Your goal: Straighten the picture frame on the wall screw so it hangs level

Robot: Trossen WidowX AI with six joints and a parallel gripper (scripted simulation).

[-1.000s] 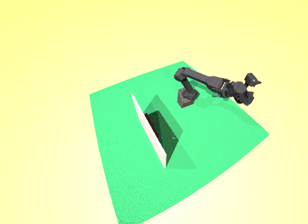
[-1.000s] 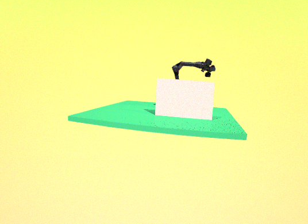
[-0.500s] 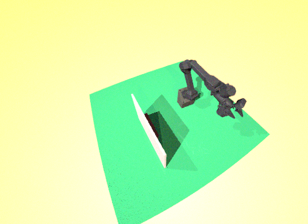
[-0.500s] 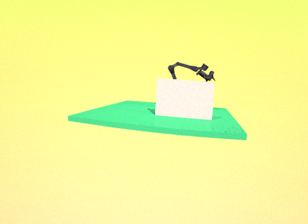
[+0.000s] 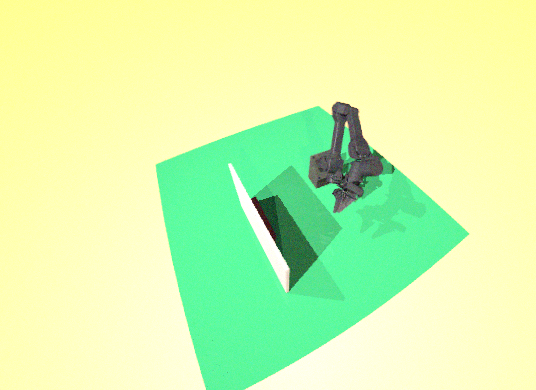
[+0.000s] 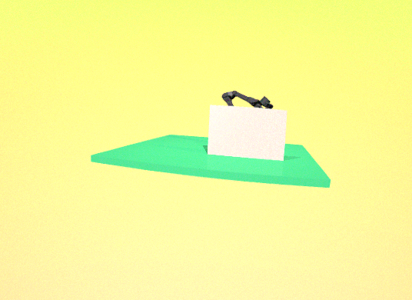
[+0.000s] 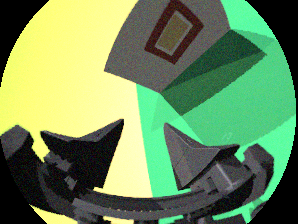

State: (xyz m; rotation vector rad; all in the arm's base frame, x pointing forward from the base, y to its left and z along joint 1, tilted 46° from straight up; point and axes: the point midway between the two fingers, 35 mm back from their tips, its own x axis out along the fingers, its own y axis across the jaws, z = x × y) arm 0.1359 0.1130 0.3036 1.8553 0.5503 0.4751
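The picture frame lies 250 mm ahead of my gripper tip, 120 mm to the right of it and 70 mm below it. The rest, counted from my gripper tip: wall panel 260 mm ahead, 110 mm to the right, 80 mm below.
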